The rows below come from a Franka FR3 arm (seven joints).
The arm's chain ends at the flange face. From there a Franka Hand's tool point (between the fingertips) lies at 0.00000 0.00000 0.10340 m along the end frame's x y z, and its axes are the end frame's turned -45 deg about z.
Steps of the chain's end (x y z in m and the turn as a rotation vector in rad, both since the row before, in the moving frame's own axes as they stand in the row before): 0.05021, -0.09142, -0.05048, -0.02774, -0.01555, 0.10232; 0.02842, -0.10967, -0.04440, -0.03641, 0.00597, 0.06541; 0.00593, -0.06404, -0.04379, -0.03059, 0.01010, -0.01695
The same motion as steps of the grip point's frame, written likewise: 0.09694, -0.02841, -0.05053, -0.00862, -0.03061, 0.10232; 0.09532, -0.05443, -0.04447, -0.02997, -0.02152, 0.06541; 0.04800, -0.03810, -0.04384, -0.02877, -0.01449, -0.01695
